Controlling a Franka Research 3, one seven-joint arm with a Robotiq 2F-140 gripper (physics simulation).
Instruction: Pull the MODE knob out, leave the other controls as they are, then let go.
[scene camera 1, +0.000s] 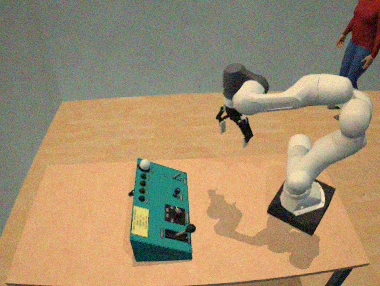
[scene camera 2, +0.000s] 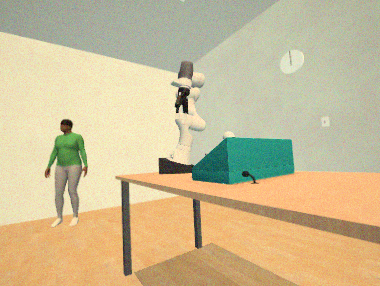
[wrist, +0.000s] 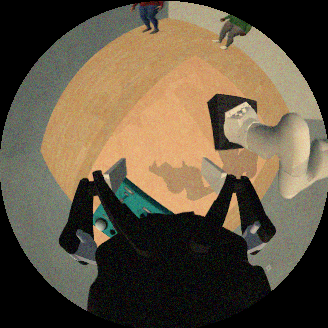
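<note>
The teal control panel (scene camera 1: 156, 212) (scene camera 2: 260, 157) (wrist: 131, 202) stands on the table. It carries a white ball knob (scene camera 1: 144, 164) (scene camera 2: 229, 134) (wrist: 100, 224) at one end, a row of small dark round controls, a short black-tipped control (scene camera 1: 177, 191), a black square unit and a slotted lever with a black ball (scene camera 1: 190, 228). The labels are too blurred to read, so I cannot tell which control is MODE or how far out it stands. My gripper (scene camera 1: 234, 136) (scene camera 2: 181, 112) (wrist: 163, 165) is open and empty, high above the table, apart from the panel, with its fingers pointing down.
The arm's black base (scene camera 1: 313, 224) (scene camera 2: 172, 166) (wrist: 217, 120) stands on the table (scene camera 1: 65, 225) (scene camera 2: 325, 190) (wrist: 150, 130), across from the panel's sloped face. A black curved stick (scene camera 1: 131, 193) (scene camera 2: 246, 174) shows at the panel's back. Two people stand beyond the table.
</note>
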